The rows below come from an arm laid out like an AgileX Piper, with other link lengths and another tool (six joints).
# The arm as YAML. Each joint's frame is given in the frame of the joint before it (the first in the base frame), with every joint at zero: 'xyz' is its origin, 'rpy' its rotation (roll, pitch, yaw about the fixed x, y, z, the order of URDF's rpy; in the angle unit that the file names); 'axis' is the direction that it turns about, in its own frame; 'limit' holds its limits. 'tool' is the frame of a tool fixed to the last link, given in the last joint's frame.
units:
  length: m
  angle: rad
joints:
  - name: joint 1
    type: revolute
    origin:
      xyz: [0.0, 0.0, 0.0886]
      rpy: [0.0, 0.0, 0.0]
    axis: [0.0, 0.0, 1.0]
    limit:
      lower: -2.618
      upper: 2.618
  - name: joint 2
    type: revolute
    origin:
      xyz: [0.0, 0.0, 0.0]
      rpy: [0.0, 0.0, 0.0]
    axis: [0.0, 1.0, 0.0]
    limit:
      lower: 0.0
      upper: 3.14
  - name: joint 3
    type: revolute
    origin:
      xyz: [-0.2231, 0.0, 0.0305]
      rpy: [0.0, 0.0, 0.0]
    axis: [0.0, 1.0, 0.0]
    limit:
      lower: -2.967
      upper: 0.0
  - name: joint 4
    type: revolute
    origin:
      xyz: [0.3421, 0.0, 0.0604]
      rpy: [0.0, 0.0, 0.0]
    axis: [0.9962, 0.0, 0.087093]
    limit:
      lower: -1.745
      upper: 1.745
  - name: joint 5
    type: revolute
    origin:
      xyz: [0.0, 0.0, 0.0]
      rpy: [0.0, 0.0, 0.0]
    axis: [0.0, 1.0, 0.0]
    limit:
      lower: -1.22
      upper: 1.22
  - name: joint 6
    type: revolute
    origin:
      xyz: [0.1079, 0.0, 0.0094]
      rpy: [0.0, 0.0, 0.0]
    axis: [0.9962, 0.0, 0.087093]
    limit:
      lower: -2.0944
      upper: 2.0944
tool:
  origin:
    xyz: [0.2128, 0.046, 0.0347]
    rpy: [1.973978, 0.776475, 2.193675]
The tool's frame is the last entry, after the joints.
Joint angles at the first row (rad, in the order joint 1, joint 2, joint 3, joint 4, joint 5, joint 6):
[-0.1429 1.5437 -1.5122 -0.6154 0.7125 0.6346]
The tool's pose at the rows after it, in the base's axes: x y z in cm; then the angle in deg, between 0 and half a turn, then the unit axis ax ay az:
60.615, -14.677, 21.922, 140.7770, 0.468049, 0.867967, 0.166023
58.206, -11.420, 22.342, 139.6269, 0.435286, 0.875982, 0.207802
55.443, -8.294, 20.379, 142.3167, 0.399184, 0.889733, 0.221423
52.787, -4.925, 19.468, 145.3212, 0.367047, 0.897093, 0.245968
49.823, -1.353, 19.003, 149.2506, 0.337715, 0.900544, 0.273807
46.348, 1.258, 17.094, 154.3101, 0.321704, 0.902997, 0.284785
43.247, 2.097, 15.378, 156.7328, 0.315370, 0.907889, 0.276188
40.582, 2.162, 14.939, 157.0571, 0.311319, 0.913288, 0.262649
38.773, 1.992, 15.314, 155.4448, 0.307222, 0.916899, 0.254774
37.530, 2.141, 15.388, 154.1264, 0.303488, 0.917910, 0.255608
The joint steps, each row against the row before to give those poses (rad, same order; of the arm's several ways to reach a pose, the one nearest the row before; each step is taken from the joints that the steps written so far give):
[0.0000 -0.1894 0.2248 0.0198 -0.1234 -0.0149]
[0.0000 -0.1748 0.1830 0.1019 -0.0923 -0.0713]
[0.0000 -0.1403 0.1432 0.1754 -0.0107 -0.1875]
[0.0000 -0.1266 0.0951 0.2053 0.0383 -0.1927]
[0.0000 -0.1197 0.0630 0.1817 0.0937 -0.1522]
[0.0000 -0.1169 0.0707 0.0872 0.1221 -0.0656]
[0.0000 -0.1257 0.0794 0.0014 0.0898 -0.0144]
[0.0000 -0.1270 0.0556 -0.0250 0.0817 -0.0010]
[0.0000 -0.1206 0.0503 -0.0219 0.0456 -0.0001]
[0.0000 -0.1030 0.0516 -0.0035 0.0277 0.0000]

